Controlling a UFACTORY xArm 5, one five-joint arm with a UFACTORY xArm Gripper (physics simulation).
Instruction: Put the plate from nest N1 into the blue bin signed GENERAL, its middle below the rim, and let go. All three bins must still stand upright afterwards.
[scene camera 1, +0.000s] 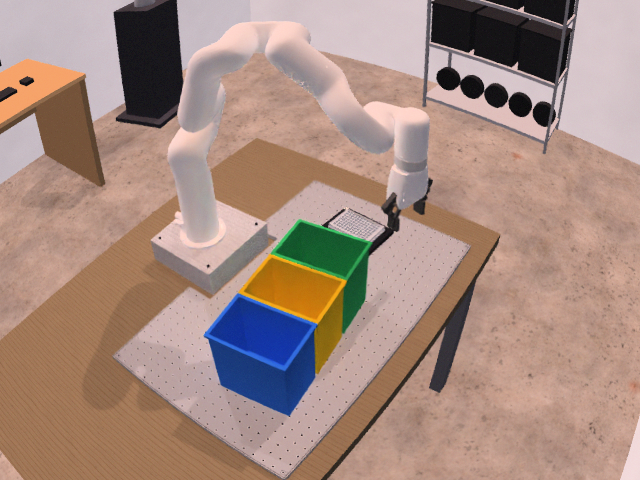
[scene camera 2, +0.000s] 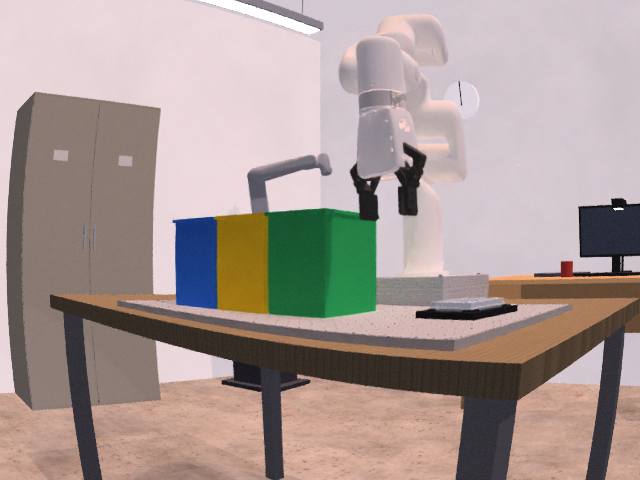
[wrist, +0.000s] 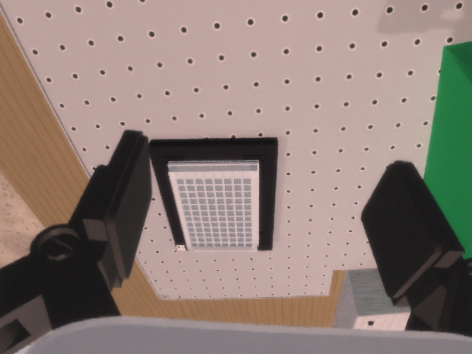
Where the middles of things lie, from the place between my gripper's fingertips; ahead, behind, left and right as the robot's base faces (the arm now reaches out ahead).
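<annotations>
Picture the gridded plate (scene camera 1: 348, 222): my hand is 14 cm above it, 15 cm past it and 9 cm to the right of it. Then there's the black nest (scene camera 2: 445, 315), which is 15 cm below my hand, 9 cm to the left of it and 15 cm behind it. The green bin (scene camera 2: 321, 262) is 7 cm below my hand, 19 cm to the right and 13 cm behind, and the yellow bin (scene camera 1: 315, 296) is 7 cm below the hand too, but 32 cm to the right of it and 14 cm behind.
</annotations>
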